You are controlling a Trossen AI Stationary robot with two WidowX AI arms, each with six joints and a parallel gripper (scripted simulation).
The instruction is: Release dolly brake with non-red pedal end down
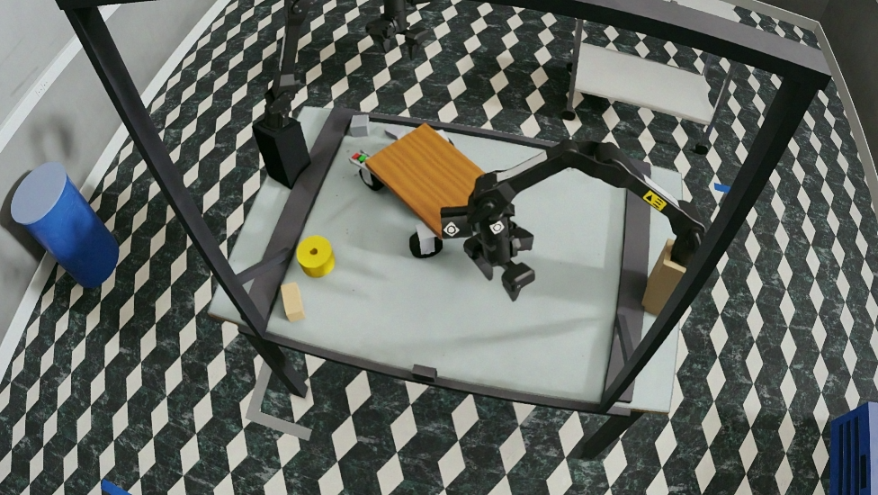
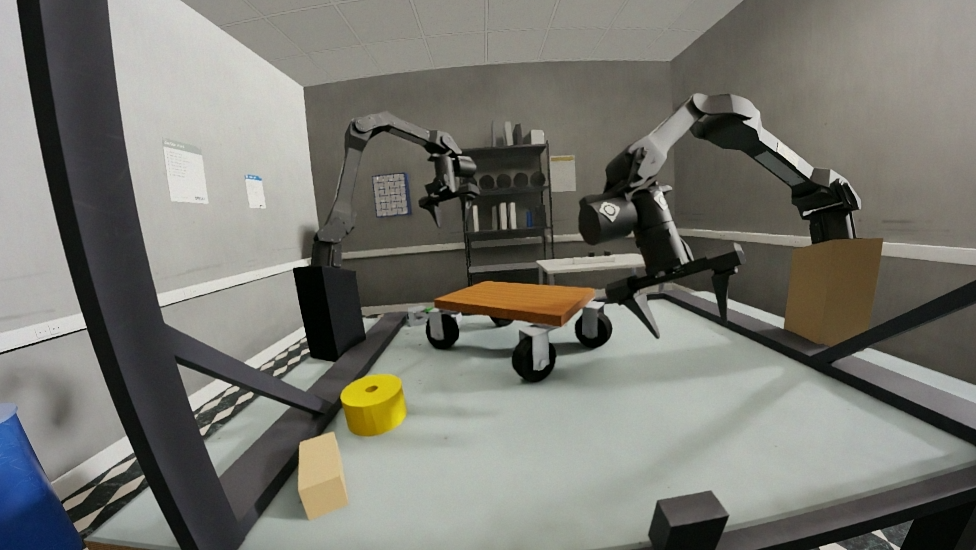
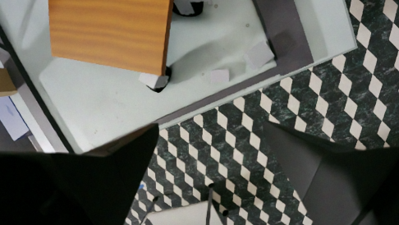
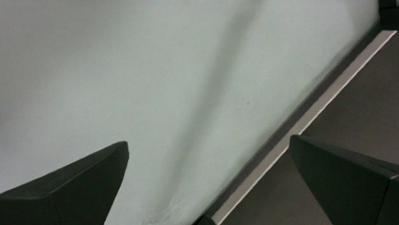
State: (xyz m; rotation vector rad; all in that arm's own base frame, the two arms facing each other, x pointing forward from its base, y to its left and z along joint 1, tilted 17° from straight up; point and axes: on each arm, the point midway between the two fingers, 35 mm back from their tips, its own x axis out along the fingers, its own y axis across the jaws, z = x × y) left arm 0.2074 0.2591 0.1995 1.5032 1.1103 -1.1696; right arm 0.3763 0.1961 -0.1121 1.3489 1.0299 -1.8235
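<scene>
Now: the brake pedal 23 cm behind my left hand, 2 cm to the left of it and 24 cm below it. From my left hand the other things lie so: yellow cylinder 51 cm behind, 1 cm to the left, 29 cm below; then tan block 65 cm behind, 30 cm below.
</scene>
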